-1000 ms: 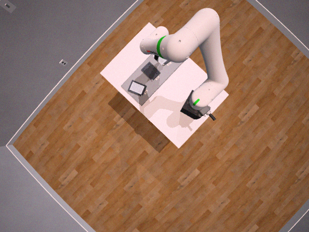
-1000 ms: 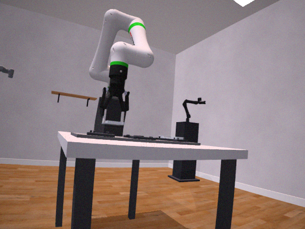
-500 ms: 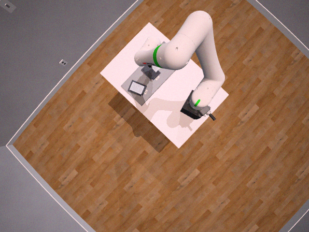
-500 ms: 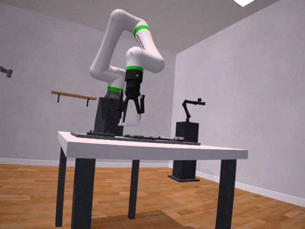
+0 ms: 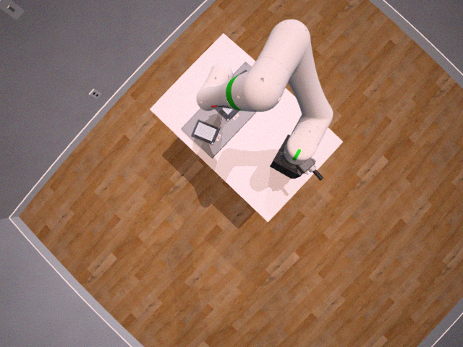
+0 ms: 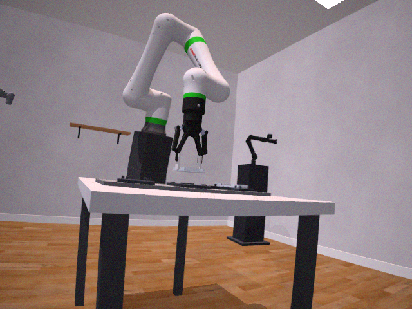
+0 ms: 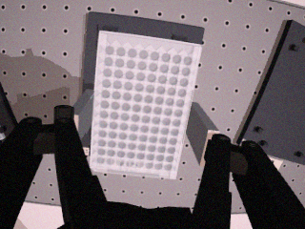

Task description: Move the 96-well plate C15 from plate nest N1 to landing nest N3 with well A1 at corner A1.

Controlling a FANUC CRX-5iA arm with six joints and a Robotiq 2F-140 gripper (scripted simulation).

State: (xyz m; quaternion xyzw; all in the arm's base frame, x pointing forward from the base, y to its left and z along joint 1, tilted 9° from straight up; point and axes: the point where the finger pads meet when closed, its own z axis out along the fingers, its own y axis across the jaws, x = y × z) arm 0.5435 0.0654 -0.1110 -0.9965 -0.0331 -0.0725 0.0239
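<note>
Right now my hand is 80 mm above the landing nest N3. The rest, counted from my hand: N3 label 100 mm behind, 90 mm below; then N1 label 190 mm to the right, 90 mm below, 60 mm behind.
</note>
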